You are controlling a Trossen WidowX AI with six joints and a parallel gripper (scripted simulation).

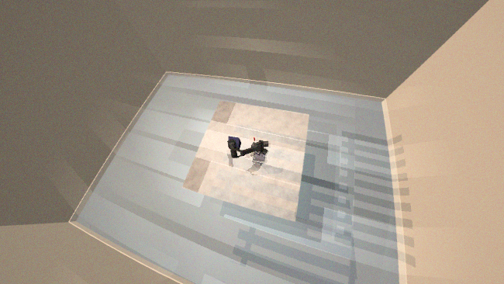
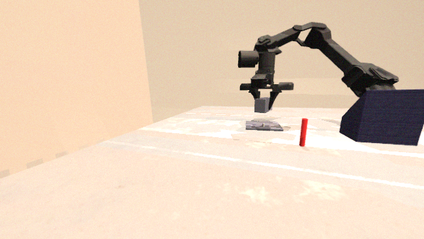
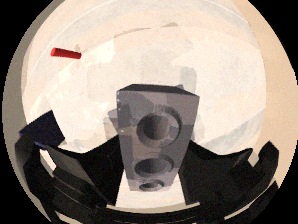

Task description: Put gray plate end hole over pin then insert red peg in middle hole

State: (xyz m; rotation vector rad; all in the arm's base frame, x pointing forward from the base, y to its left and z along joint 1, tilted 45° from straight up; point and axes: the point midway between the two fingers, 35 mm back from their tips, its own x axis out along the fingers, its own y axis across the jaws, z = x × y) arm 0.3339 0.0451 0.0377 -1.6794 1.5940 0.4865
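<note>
Now: the square base 7 cm below my gripper tip and 2 cm to the right of it. The rest, counted from my gripper tip: gray plate 3 cm above; then red peg 14 cm to the left, 12 cm behind, 4 cm below.
</note>
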